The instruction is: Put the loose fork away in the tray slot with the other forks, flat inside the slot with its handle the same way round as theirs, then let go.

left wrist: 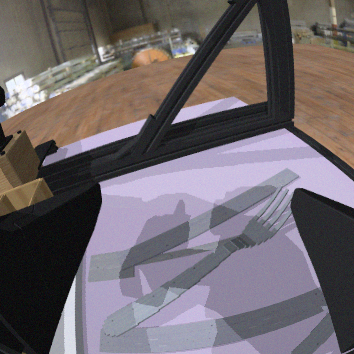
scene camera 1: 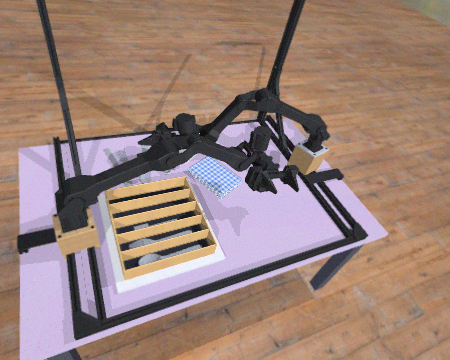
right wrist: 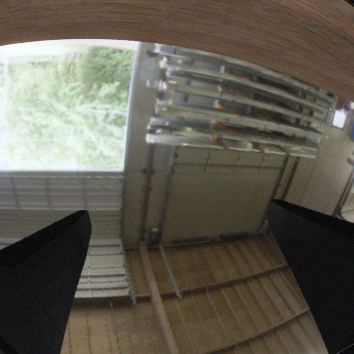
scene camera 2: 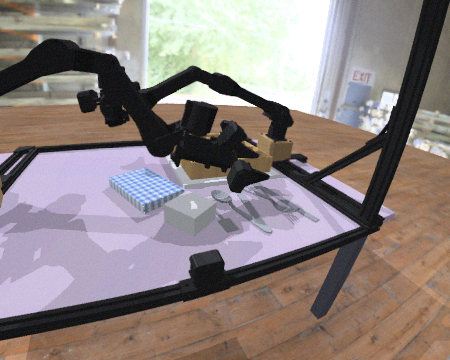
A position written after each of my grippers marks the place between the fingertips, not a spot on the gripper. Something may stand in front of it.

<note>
My left gripper (scene camera 2: pixel 263 166) is open, with nothing in its grasp. My right gripper (scene camera 1: pixel 287 192) is open and holds nothing.
My left gripper shows as well in the left wrist view (left wrist: pixel 200 195). My right gripper also shows in the right wrist view (right wrist: pixel 180 215).
</note>
